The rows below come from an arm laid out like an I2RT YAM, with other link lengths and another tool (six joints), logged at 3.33 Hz.
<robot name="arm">
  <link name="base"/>
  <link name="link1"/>
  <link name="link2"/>
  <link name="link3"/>
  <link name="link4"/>
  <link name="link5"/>
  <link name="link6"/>
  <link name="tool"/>
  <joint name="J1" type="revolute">
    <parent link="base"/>
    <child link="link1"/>
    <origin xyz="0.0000 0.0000 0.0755" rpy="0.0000 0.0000 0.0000"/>
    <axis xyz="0 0 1"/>
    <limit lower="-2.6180" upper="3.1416"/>
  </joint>
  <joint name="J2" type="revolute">
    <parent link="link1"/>
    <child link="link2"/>
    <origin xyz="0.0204 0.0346 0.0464" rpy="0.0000 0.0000 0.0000"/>
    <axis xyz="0 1 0"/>
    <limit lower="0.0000" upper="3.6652"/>
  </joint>
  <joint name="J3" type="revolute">
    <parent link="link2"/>
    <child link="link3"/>
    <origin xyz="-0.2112 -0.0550 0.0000" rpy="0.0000 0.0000 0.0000"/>
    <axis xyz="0 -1 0"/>
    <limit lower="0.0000" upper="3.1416"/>
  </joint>
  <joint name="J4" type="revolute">
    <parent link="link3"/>
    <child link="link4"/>
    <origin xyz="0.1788 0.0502 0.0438" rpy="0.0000 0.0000 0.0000"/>
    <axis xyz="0 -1 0"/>
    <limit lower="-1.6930" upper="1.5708"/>
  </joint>
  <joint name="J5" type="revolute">
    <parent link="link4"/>
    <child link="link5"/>
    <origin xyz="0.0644 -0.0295 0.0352" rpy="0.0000 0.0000 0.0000"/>
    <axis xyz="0 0 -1"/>
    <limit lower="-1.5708" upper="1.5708"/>
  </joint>
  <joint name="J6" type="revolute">
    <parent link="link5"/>
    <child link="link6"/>
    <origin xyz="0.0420 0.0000 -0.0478" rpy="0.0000 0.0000 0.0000"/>
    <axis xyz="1 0 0"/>
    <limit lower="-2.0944" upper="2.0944"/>
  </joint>
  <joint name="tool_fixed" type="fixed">
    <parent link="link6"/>
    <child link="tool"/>
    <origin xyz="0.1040 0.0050 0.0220" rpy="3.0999 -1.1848 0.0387"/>
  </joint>
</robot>
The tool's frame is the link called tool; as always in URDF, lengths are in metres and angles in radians.
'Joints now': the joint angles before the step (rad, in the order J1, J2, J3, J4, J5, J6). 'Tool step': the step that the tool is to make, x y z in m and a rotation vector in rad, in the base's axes. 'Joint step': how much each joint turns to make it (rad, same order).
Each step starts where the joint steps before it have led.
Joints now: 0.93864 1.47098 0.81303 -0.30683 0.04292 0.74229
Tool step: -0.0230 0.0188 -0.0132 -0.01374 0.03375 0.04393
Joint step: 0.11683 0.05969 -0.00014 0.02601 0.02314 0.07231
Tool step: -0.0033 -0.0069 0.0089 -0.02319 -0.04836 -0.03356
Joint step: 0.04438 -0.05066 -0.00313 -0.04909 0.08723 0.03678
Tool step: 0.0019 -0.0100 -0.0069 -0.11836 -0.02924 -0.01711
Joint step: 0.02154 0.04337 0.03852 -0.08707 0.08749 -0.00614
